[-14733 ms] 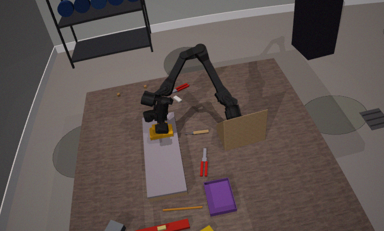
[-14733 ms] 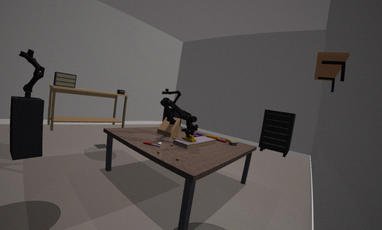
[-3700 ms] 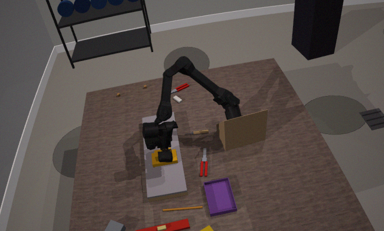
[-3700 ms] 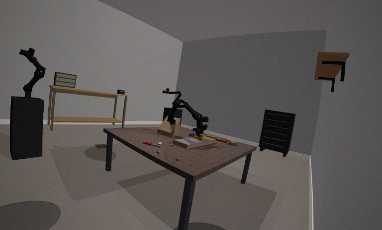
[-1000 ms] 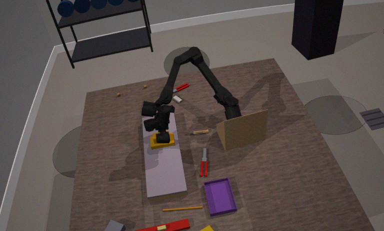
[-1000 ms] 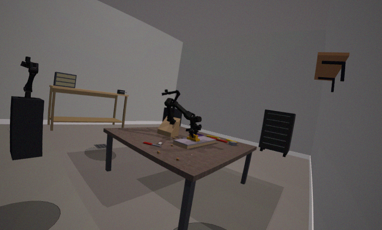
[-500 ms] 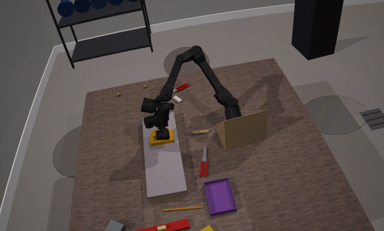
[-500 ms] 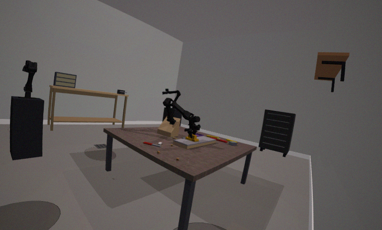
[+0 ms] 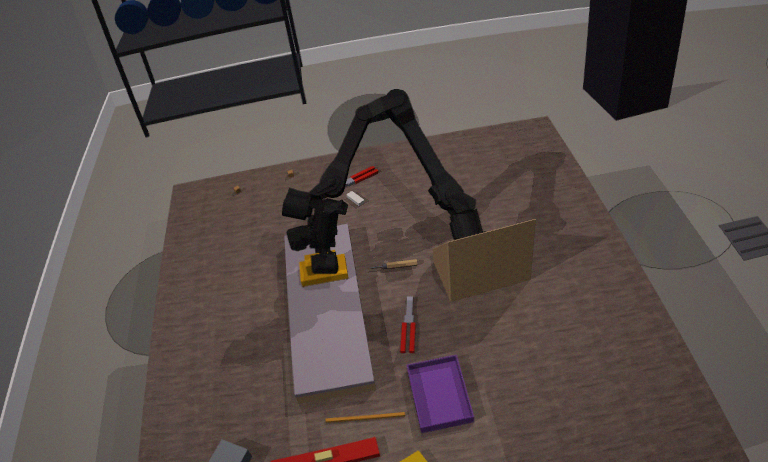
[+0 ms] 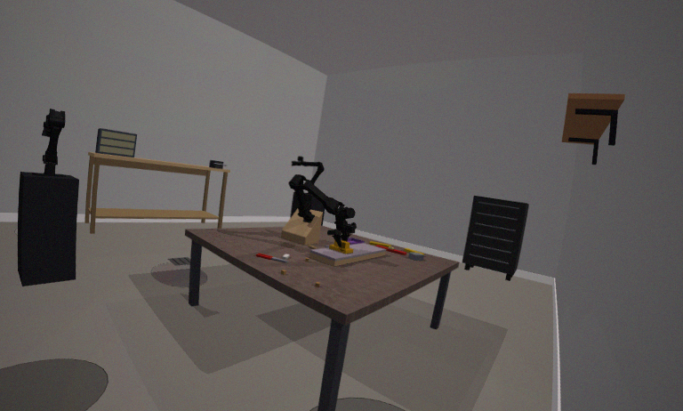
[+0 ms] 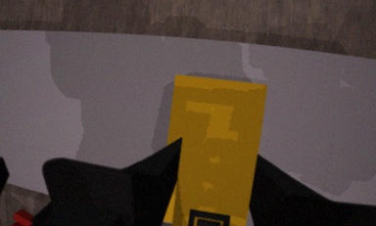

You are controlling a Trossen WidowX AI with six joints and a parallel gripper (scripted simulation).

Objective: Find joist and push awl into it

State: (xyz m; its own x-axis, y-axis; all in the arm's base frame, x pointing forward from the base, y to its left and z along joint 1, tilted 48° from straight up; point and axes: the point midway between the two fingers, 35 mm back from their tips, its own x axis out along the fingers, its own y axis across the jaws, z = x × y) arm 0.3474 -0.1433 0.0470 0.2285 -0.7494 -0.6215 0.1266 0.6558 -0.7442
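My gripper tip is 40 mm past the small light and 30 mm below it. The rest, counted from my gripper tip: white block (160 mm behind, 290 mm to the right, 60 mm below); then awl (180 mm behind, 10 mm to the left, 60 mm below); then yellow stud finder (20 mm behind, 20 mm above).
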